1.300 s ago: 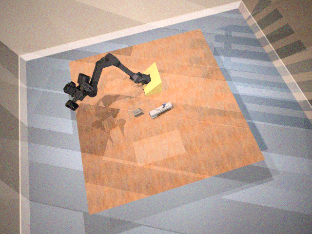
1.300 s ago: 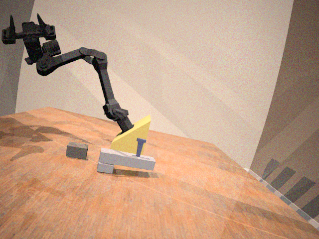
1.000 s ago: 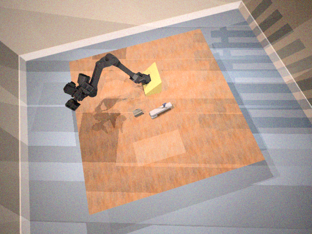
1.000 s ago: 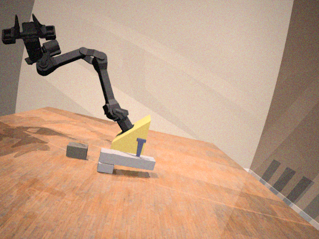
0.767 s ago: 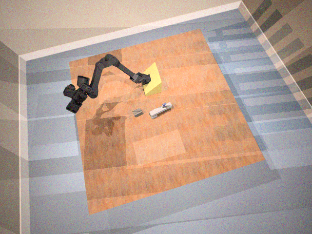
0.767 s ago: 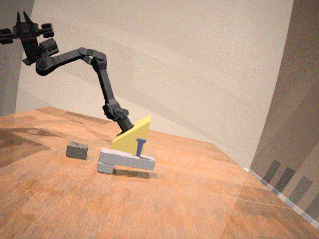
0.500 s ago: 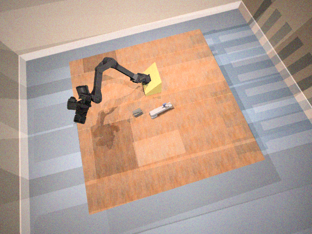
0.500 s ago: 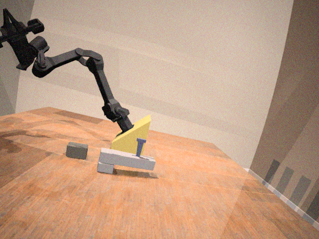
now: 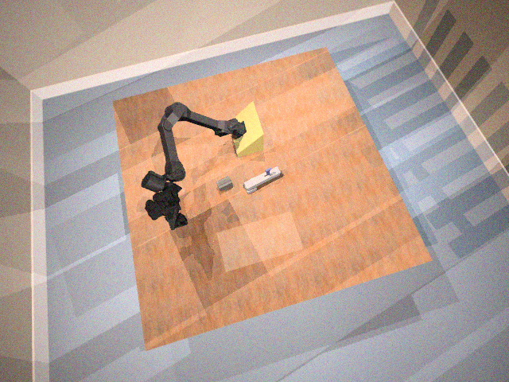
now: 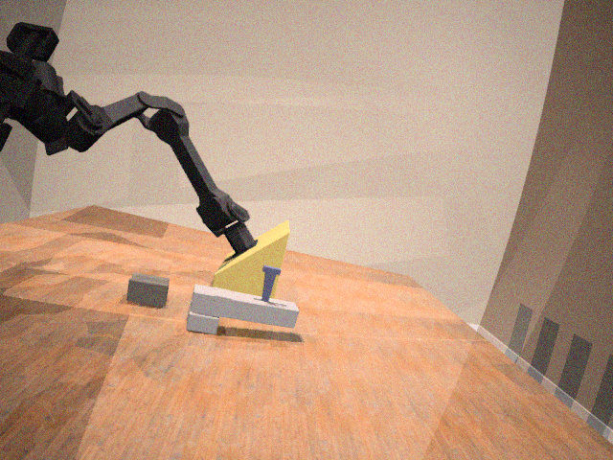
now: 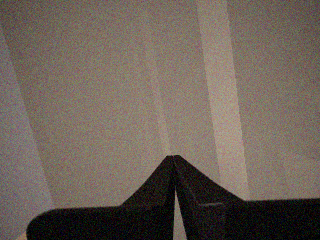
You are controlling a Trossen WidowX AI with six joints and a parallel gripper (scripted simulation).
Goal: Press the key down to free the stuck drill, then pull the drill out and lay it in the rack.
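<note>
Right now my gripper tip is 22 cm past the blue key, 40 cm to the right of it and 26 cm above it. Also, from my gripper tip: grey housing (22 cm behind, 36 cm to the left, 31 cm below); then dark grey rack (25 cm behind, 18 cm to the left, 33 cm below); then drill (21 cm behind, 34 cm to the left, 31 cm below).
</note>
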